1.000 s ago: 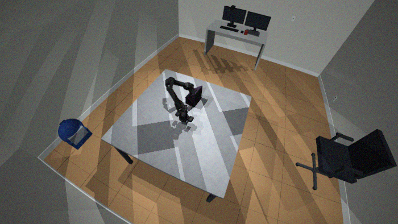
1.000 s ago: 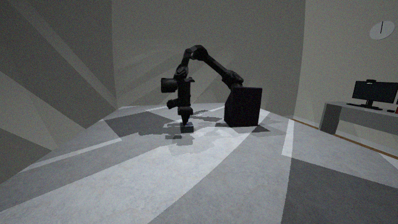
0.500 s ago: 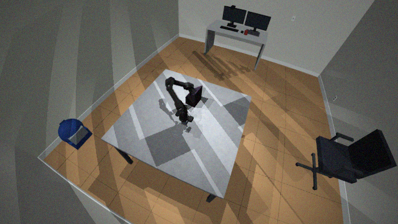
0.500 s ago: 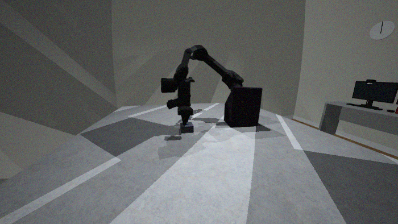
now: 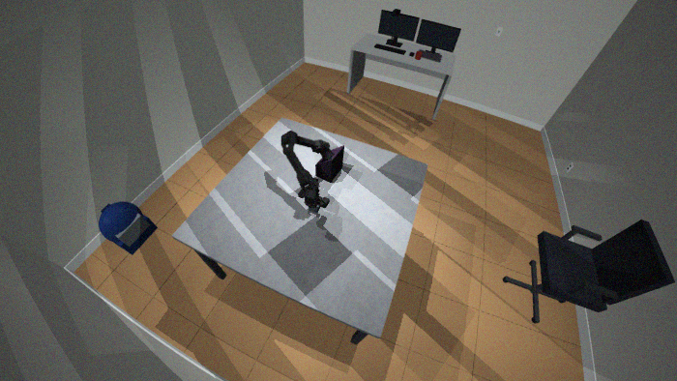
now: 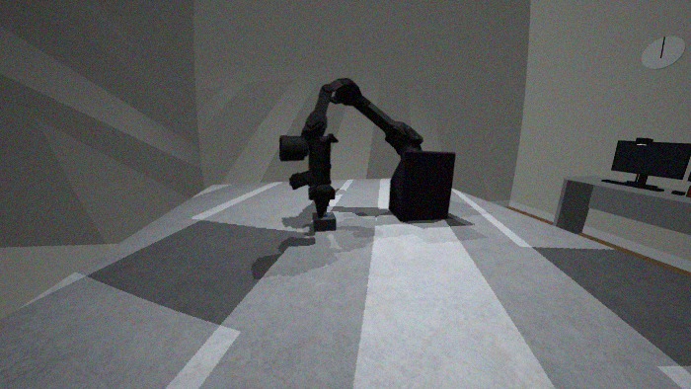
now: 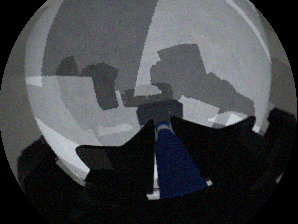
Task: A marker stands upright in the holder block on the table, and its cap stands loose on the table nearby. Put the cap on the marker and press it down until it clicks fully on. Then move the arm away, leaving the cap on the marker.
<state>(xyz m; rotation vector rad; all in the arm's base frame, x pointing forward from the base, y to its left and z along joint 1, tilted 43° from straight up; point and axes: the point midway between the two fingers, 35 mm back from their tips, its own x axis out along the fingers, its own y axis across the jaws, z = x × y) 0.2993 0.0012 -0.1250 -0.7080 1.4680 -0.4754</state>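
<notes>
Right now the blue cap is 50 mm above my gripper tip and 10 mm behind it. Also, from my gripper tip: dark holder block 20 mm below, 10 mm behind.
</notes>
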